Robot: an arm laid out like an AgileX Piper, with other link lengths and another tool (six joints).
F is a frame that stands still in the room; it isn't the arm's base.
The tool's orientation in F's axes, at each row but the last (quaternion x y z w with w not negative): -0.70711 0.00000 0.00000 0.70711; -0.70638 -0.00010 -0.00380 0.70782; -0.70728 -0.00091 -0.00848 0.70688; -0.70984 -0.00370 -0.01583 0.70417; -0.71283 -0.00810 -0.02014 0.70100; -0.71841 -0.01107 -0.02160 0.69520; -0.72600 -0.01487 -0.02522 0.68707; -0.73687 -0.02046 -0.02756 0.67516; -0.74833 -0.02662 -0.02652 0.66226; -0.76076 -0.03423 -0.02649 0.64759; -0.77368 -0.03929 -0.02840 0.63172; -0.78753 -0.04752 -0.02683 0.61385; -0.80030 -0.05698 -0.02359 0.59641
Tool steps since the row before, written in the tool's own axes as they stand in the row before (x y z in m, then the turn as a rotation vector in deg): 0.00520 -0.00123 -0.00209 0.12 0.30 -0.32; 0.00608 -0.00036 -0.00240 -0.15 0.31 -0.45; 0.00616 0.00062 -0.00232 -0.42 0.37 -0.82; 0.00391 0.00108 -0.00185 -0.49 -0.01 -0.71; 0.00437 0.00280 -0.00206 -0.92 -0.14 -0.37; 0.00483 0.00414 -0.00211 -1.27 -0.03 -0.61; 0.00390 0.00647 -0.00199 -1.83 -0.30 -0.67; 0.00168 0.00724 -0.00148 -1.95 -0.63 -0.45; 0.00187 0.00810 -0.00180 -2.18 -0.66 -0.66; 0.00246 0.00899 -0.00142 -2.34 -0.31 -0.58; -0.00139 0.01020 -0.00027 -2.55 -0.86 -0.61; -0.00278 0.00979 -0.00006 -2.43 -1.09 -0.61; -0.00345 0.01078 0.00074 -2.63 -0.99 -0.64
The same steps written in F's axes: 0.00520 -0.00209 0.00123 0.12 -0.32 -0.30; 0.00607 -0.00243 0.00039 -0.15 -0.45 -0.31; 0.00614 -0.00239 -0.00054 -0.42 -0.82 -0.38; 0.00391 -0.00193 -0.00096 -0.50 -0.70 0.00; 0.00444 -0.00218 -0.00259 -0.93 -0.35 0.11; 0.00498 -0.00231 -0.00384 -1.28 -0.59 -0.01; 0.00423 -0.00240 -0.00612 -1.85 -0.63 0.23; 0.00214 -0.00212 -0.00695 -1.99 -0.38 0.53; 0.00246 -0.00276 -0.00766 -2.23 -0.59 0.57; 0.00323 -0.00279 -0.00841 -2.36 -0.56 0.20; -0.00040 -0.00233 -0.01002 -2.62 -0.49 0.72; -0.00171 -0.00254 -0.00971 -2.52 -0.43 0.96; -0.00216 -0.00255 -0.01084 -2.71 -0.50 0.85
